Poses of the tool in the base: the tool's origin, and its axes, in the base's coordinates. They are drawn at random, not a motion.
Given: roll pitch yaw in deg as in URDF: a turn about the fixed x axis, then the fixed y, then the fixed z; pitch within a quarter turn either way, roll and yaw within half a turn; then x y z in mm.
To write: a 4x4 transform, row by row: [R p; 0 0 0 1], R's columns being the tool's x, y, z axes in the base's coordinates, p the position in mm. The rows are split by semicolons. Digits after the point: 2 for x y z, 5 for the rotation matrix.
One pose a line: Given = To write
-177.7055 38.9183 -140.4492 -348.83 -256.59 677.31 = -0.59992 -0.61686 0.50949 -348.83; -0.49543 0.78646 0.36883 -256.59; -0.62821 -0.03115 -0.77742 677.31; 0 0 0 1
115.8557 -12.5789 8.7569 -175.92 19.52 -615.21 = 0.96462 -0.12730 0.23087 -175.92; 0.14859 -0.46086 -0.87495 19.52; 0.21778 0.87830 -0.42564 -615.21; 0 0 0 1
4.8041 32.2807 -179.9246 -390.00 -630.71 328.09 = -0.84544 -0.04342 -0.53230 -390.00; -0.00111 -0.99654 0.08305 -630.71; -0.53407 0.07081 0.84247 328.09; 0 0 0 1
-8.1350 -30.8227 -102.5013 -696.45 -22.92 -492.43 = -0.18589 0.95077 0.24795 -696.45; -0.83840 -0.28507 0.46457 -22.92; 0.51238 -0.12152 0.85012 -492.43; 0 0 0 1
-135.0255 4.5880 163.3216 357.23 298.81 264.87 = -0.95486 0.25719 -0.14864 357.23; 0.28608 0.66143 -0.69330 298.81; -0.07999 -0.70453 -0.70515 264.87; 0 0 0 1
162.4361 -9.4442 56.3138 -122.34 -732.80 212.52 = 0.54713 0.76583 0.33787 -122.34; 0.82081 -0.56999 -0.03720 -732.80; 0.16409 0.29768 -0.94046 212.52; 0 0 0 1
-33.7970 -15.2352 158.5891 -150.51 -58.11 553.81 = -0.89827 -0.43945 0.00024 -150.51; 0.35222 -0.72030 -0.59758 -58.11; 0.26278 -0.53670 0.80181 553.81; 0 0 0 1
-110.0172 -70.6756 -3.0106 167.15 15.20 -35.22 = 0.33046 0.86745 0.37192 167.15; -0.01738 -0.38840 0.92133 15.20; 0.94366 -0.31093 -0.11327 -35.22; 0 0 0 1
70.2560 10.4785 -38.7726 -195.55 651.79 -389.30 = 0.76664 0.34501 -0.54152 -195.55; -0.61579 0.15618 -0.77228 651.79; -0.18187 0.92552 0.33218 -389.30; 0 0 0 1
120.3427 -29.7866 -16.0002 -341.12 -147.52 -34.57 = 0.83426 -0.55136 0.00335 -341.12; -0.23922 -0.36743 -0.89876 -147.52; 0.49677 0.74900 -0.43843 -34.57; 0 0 0 1
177.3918 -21.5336 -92.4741 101.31 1.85 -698.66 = -0.04015 -0.99731 -0.06129 101.31; -0.92934 0.05981 -0.36436 1.85; 0.36705 0.04233 -0.92924 -698.66; 0 0 0 1
